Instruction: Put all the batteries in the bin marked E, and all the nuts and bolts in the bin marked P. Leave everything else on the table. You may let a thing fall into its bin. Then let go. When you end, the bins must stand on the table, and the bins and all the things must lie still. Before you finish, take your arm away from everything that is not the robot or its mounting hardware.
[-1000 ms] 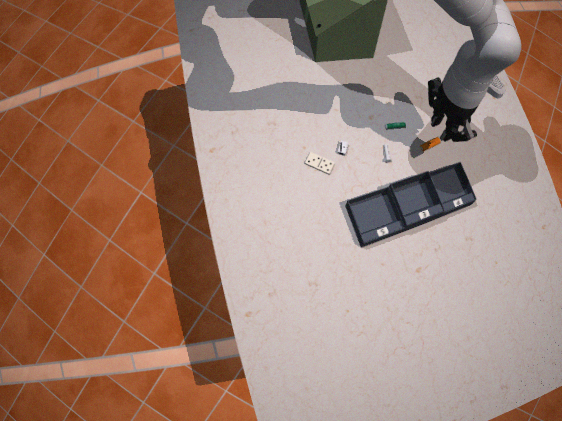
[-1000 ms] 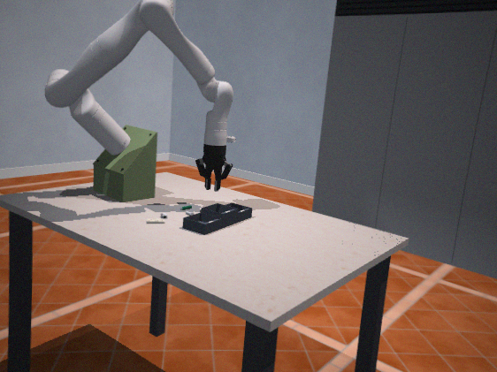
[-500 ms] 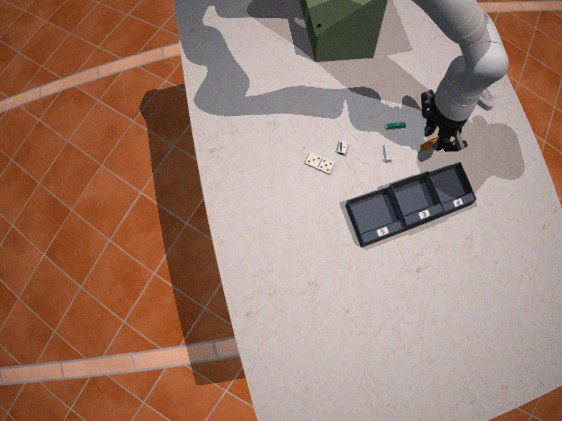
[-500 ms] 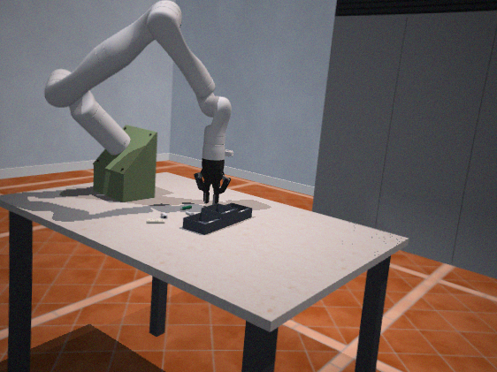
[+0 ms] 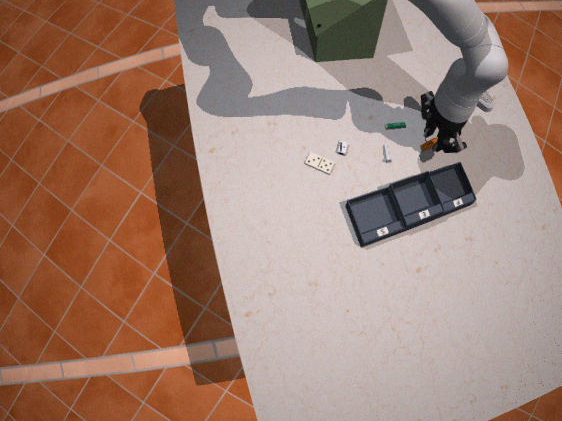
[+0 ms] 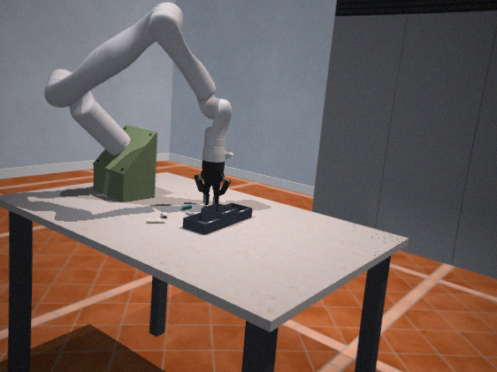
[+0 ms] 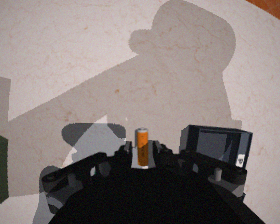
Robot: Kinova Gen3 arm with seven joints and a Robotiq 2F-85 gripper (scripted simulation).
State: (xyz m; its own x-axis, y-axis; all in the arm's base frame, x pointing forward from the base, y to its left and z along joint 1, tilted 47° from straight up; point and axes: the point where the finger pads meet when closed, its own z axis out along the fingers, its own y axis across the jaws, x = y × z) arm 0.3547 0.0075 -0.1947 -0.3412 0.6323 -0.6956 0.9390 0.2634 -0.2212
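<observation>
The orange battery lies 3 cm below my hand. The rest, counted from my hand: green battery (7 cm to the right, 5 cm behind, 3 cm below); bolt (10 cm to the right, 3 cm below, 2 cm ahead); bin tray (12 cm ahead, 7 cm to the right, 1 cm below).
</observation>
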